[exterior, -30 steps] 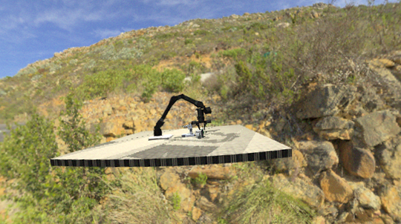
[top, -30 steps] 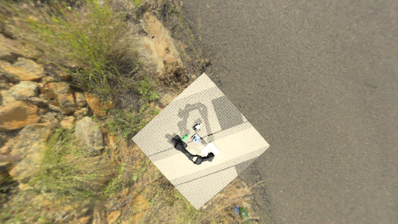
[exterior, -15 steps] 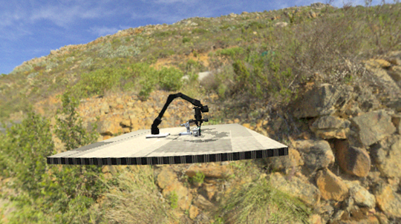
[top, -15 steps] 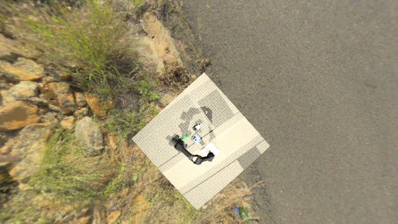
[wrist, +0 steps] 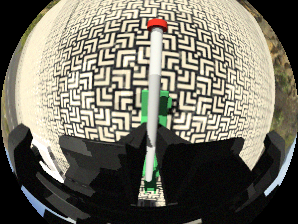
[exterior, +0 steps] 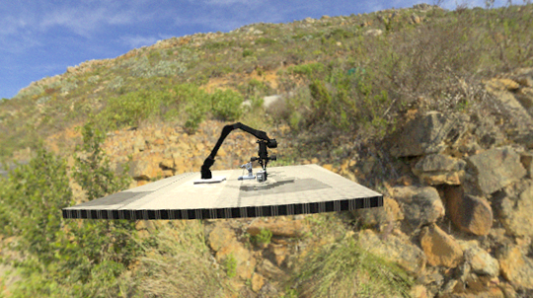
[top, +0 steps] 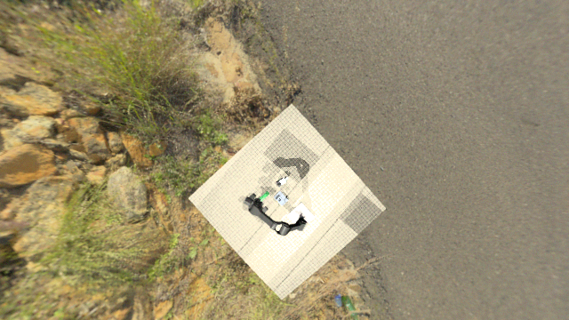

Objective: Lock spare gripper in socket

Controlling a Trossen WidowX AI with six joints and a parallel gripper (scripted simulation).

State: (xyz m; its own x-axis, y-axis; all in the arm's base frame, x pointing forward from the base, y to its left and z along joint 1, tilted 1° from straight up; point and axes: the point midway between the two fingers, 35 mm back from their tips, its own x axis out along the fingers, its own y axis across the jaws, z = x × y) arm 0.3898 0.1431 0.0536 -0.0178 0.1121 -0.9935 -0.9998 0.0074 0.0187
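My gripper tip is now 4 cm to the left of the green strip and 1 cm above it. Round my gripper tip: grey mount 10 cm behind, 15 cm to the right, 2 cm above; spare gripper 1 cm behind, 27 cm to the right.
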